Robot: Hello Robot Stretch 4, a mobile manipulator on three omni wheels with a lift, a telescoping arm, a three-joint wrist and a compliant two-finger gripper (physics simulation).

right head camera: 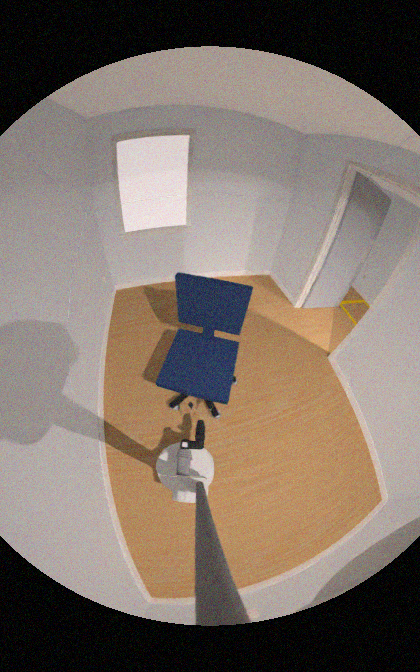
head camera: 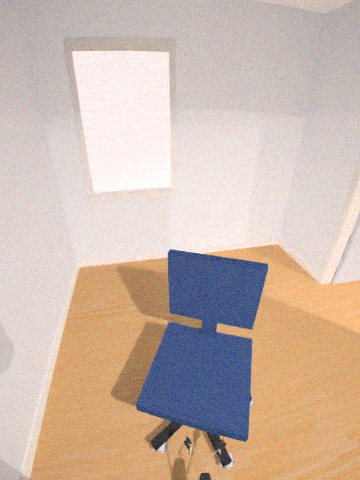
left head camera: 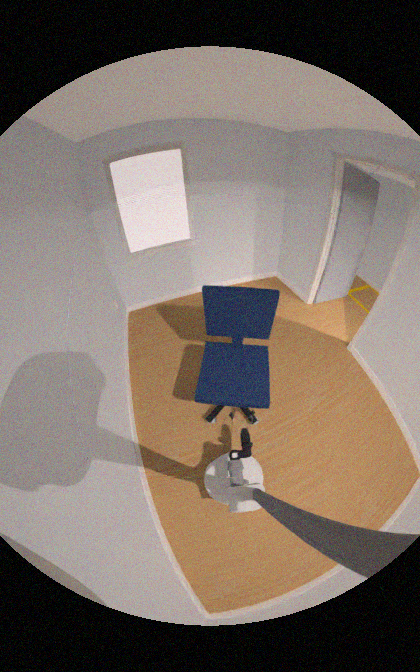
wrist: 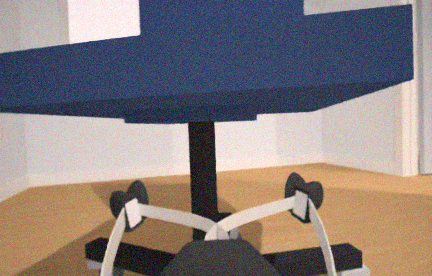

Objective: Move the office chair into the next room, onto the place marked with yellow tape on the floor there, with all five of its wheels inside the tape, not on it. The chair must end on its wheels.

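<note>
The office chair [head camera: 200,380] [left head camera: 235,375] [right head camera: 200,362] [wrist: 200,75] is blue and upright, its seat front toward me and its backrest on the far side. My gripper [head camera: 204,445] [left head camera: 241,415] [right head camera: 199,404] [wrist: 216,192] is open, low at the chair's near side, below the seat's height. In the wrist view the black post [wrist: 202,170] shows between the fingertips, beyond them, with a leg to each side below. The seat hides part of the base and some wheels. Part of the yellow tape [left head camera: 359,289] [right head camera: 354,302] shows on the floor through the doorway.
The doorway's pale frame [left head camera: 325,245] [right head camera: 327,240] [head camera: 345,230] [wrist: 407,125] is at the right beyond the chair, with a grey door [left head camera: 345,240] [right head camera: 347,245] standing open in it. A window [head camera: 122,120] is in the far wall. A wall with a skirting board runs along the left.
</note>
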